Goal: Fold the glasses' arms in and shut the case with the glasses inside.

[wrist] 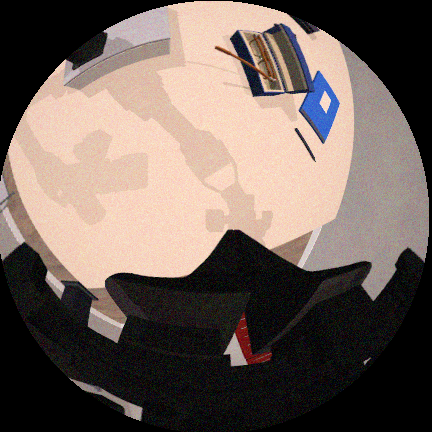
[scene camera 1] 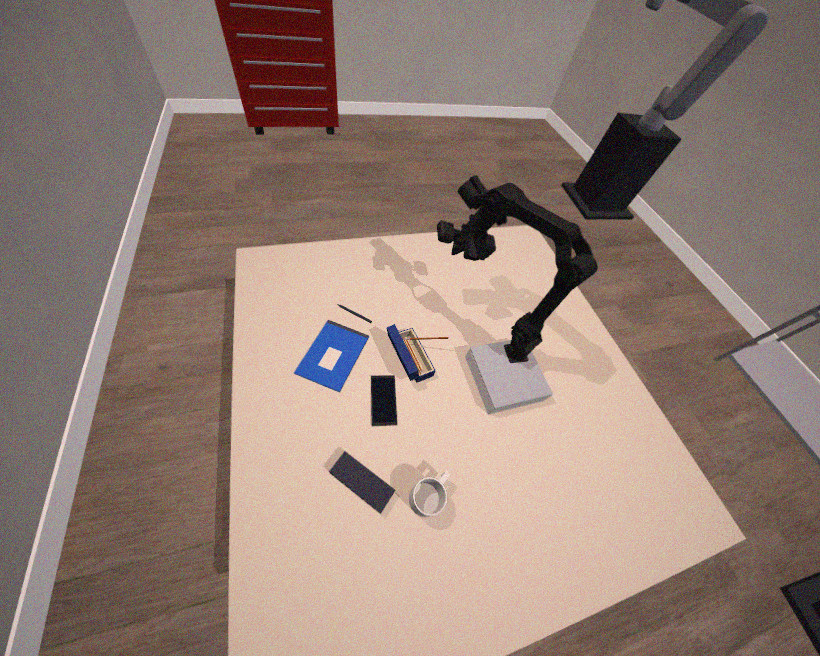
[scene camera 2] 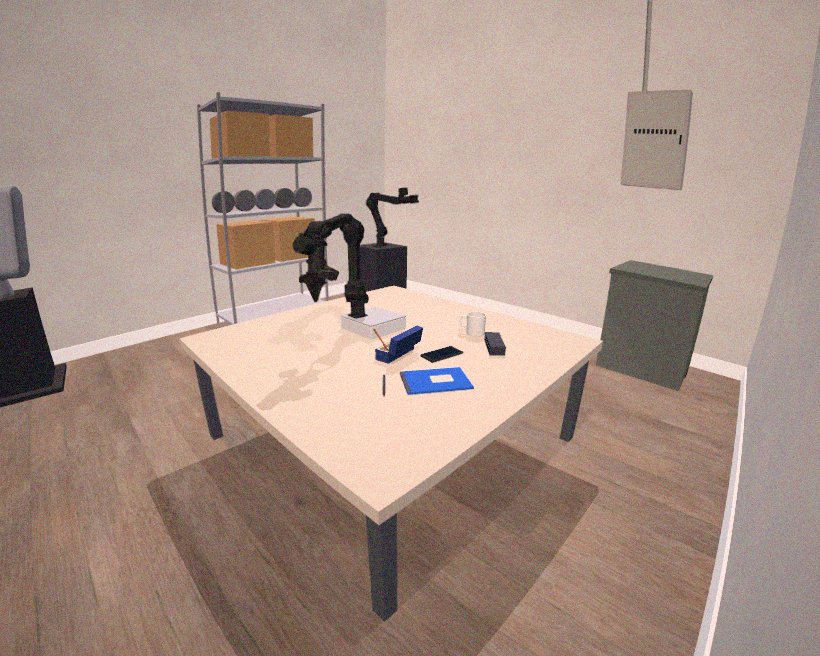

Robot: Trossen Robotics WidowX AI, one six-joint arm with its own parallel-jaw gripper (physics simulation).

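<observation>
The blue case stands open on the table, its lid raised on the side toward the blue booklet. The orange-brown glasses lie in its pale-lined base. One glasses arm sticks out over the case's side wall, toward the robot base's side. The other arm seems to lie along the frame inside the case. My gripper is shut and empty. It hangs high over the table's far part in scene camera 1, well away from the case.
The blue booklet and a dark pen lie beyond the lid. A black phone, a dark block and a white mug are farther off. The arm stands on a grey base.
</observation>
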